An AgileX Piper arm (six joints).
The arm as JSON. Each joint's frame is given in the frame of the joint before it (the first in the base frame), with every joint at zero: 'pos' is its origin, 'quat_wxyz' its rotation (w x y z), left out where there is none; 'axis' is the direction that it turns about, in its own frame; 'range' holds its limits. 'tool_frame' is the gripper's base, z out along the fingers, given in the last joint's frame.
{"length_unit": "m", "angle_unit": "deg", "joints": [
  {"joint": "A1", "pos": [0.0, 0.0, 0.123], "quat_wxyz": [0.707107, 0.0, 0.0, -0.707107], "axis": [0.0, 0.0, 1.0], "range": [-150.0, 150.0]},
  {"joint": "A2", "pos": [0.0, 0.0, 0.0], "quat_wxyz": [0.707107, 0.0, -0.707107, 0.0], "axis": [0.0, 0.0, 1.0], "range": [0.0, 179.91]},
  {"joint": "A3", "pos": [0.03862, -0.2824, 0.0], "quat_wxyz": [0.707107, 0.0, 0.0, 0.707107], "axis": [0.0, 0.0, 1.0], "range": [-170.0, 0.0]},
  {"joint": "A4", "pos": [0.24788, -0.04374, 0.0], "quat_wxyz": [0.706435, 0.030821, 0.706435, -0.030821], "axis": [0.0, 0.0, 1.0], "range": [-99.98, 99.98]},
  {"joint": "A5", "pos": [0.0, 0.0, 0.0], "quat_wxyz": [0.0, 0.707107, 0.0, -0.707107], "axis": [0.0, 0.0, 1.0], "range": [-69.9, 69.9]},
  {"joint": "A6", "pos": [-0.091, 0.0, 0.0], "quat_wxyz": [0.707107, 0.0, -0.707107, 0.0], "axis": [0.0, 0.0, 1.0], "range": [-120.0, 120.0]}
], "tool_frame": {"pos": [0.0, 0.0, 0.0], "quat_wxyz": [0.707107, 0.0, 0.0, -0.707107]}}
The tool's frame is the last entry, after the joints.
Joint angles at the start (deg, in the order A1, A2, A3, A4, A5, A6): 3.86, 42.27, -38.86, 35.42, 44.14, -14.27
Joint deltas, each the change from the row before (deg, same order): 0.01, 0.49, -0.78, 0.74, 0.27, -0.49; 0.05, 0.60, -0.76, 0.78, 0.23, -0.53; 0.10, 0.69, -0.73, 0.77, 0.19, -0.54; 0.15, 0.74, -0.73, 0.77, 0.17, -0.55; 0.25, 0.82, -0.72, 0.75, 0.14, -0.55; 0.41, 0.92, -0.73, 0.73, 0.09, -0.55; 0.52, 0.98, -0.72, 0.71, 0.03, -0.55; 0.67, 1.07, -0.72, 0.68, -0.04, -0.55; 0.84, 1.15, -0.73, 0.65, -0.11, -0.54; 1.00, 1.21, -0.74, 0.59, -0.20, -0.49
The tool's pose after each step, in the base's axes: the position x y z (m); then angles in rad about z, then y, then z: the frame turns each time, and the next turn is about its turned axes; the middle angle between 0 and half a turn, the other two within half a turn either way. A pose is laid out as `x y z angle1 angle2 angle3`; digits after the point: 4 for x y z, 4 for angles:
0.1326 0.0466 0.3240 0.5809 2.1428 0.5197
0.1346 0.0477 0.3271 0.5922 2.1364 0.5246
0.1369 0.0490 0.3298 0.6044 2.1314 0.5300
0.1394 0.0503 0.3324 0.6173 2.1267 0.5354
0.1422 0.0519 0.3347 0.6317 2.1230 0.5412
0.1453 0.0539 0.3368 0.6483 2.1201 0.5470
0.1485 0.0562 0.3386 0.6661 2.1176 0.5527
0.1521 0.0590 0.3402 0.6855 2.1158 0.5584
0.1559 0.0622 0.3416 0.7068 2.1144 0.5638
0.1598 0.0660 0.3428 0.7290 2.1134 0.5689

